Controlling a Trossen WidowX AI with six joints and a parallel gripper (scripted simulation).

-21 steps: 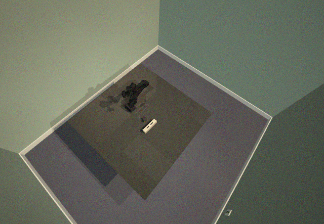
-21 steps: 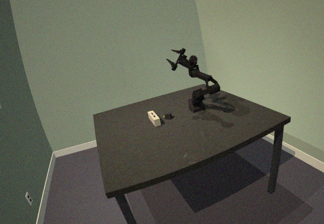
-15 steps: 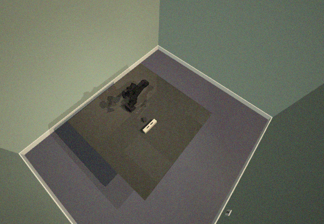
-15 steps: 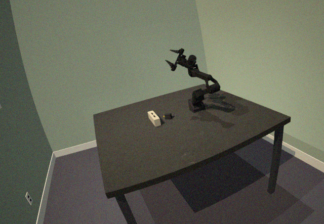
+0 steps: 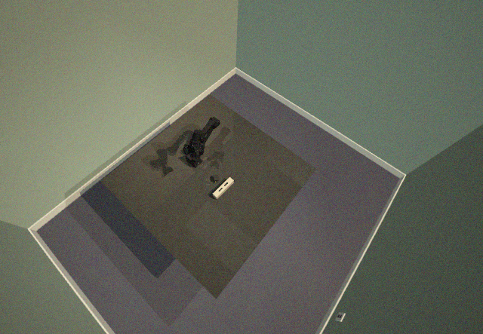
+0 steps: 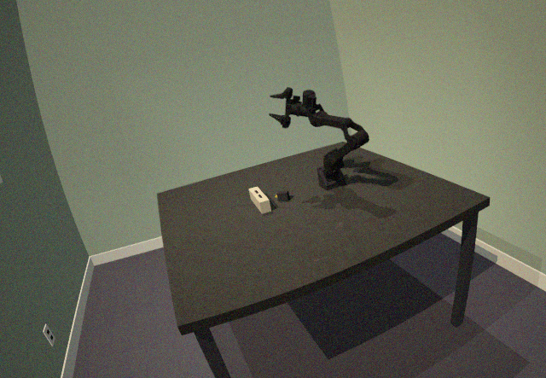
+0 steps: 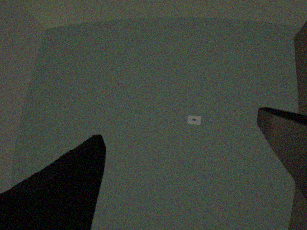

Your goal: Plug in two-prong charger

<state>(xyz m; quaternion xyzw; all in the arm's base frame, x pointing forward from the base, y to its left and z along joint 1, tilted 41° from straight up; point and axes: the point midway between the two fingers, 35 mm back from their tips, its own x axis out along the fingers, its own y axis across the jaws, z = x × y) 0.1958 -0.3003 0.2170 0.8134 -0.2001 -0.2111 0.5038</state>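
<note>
The dark two-prong charger is 410 mm below my gripper tip, 90 mm to the left of it and 50 mm ahead of it.
</note>
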